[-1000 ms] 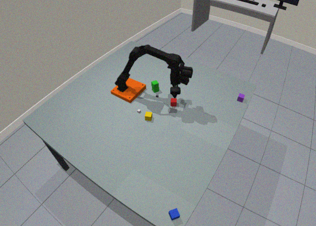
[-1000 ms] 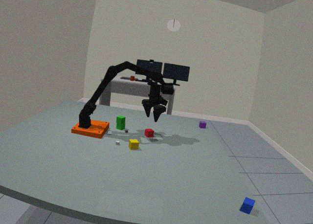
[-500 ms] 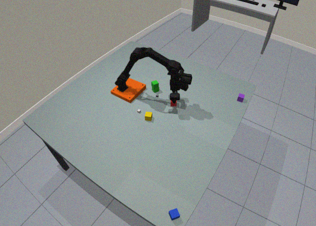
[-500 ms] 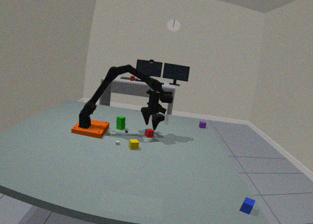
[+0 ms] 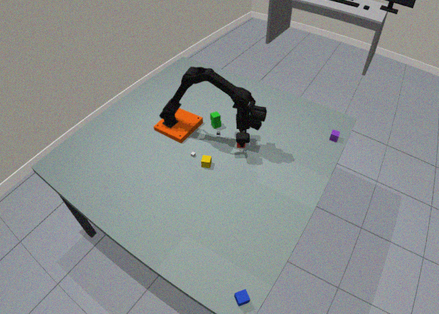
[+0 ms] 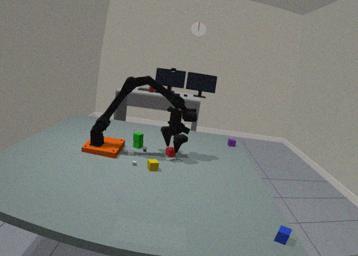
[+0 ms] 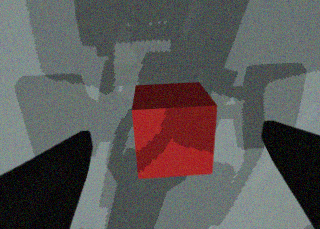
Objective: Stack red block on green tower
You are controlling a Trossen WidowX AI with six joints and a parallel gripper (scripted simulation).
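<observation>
Right now my gripper tip is 2 cm above the red block. Round my gripper tip: yellow block (6 cm behind, 21 cm to the right, 1 cm below); small white cube (14 cm behind, 20 cm to the right, 3 cm below); purple block (36 cm ahead, 35 cm to the left, 1 cm below).
</observation>
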